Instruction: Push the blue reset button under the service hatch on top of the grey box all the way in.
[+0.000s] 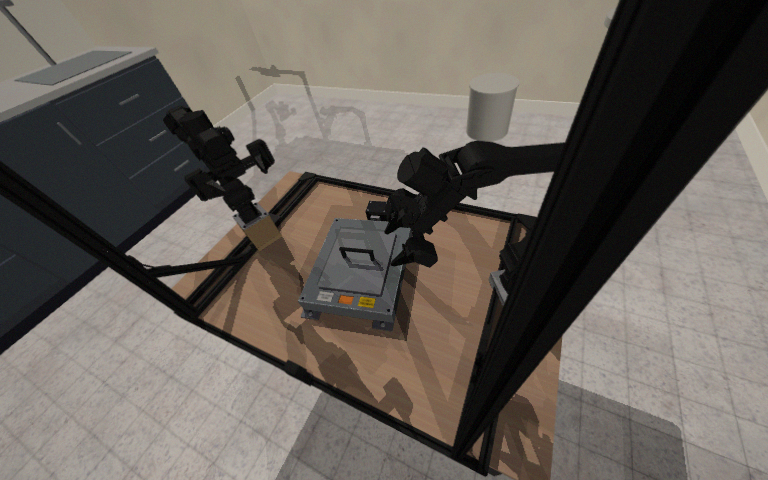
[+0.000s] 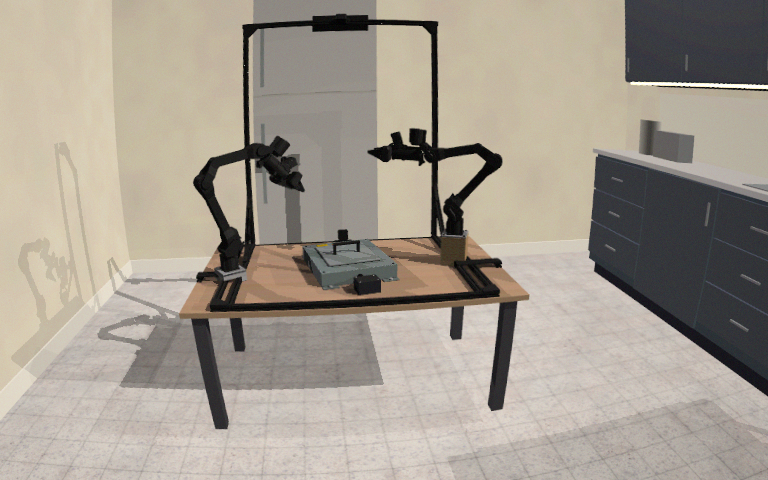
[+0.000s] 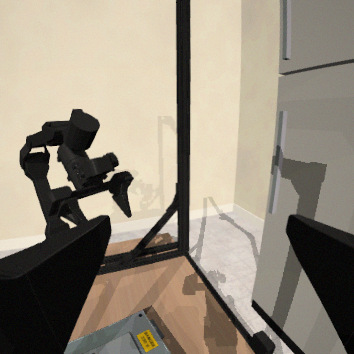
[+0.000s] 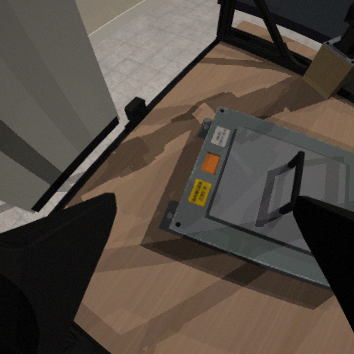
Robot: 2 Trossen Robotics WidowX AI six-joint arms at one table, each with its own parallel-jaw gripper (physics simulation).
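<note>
The grey box [image 1: 351,309] [image 2: 339,277] [image 3: 105,332] [image 4: 235,240] stands on the table. Its service hatch [image 1: 339,277] [image 4: 240,185] lies flat and closed on top, with a black handle [image 1: 356,249] [image 2: 346,243] [image 4: 299,180] standing up from it. The blue reset button does not show; the hatch covers the area beneath it. My right gripper [image 1: 390,247] [image 2: 303,189] [image 4: 206,203] is open and empty, high above the table to one side of the box. My left gripper [image 1: 236,183] [image 2: 370,151] [image 3: 199,223] is open and empty, high up, pointing across the table.
An orange square [image 1: 346,300] [image 4: 210,163] and a yellow label [image 1: 367,302] [image 3: 147,340] [image 4: 199,192] sit beside the hatch. A small black box [image 1: 376,210] [image 2: 367,284] stands near the grey box. A brown block [image 1: 263,233] [image 2: 453,249] is under the left arm's mount. Black frame bars edge the table.
</note>
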